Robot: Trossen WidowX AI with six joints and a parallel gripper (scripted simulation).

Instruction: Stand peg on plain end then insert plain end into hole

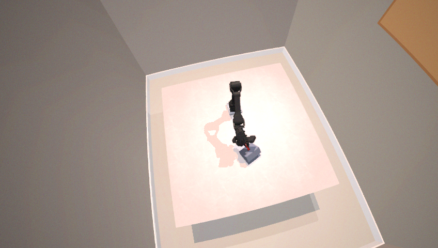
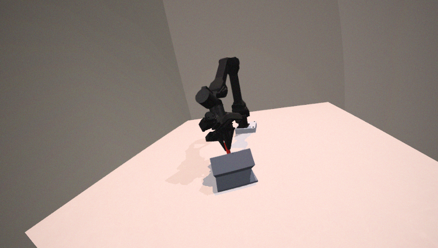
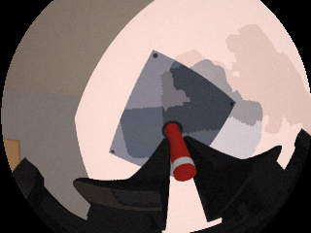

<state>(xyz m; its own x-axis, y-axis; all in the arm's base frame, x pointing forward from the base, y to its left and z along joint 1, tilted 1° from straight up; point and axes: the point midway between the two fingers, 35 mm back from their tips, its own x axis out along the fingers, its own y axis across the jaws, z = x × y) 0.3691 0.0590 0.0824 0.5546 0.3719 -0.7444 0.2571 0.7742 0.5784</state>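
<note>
My gripper tip is 30 mm short of the grey sloped panel, 20 mm to the right of it and 40 mm above it. Round my gripper tip: red peg: 10 mm behind, 10 mm to the right, 10 mm above.
</note>
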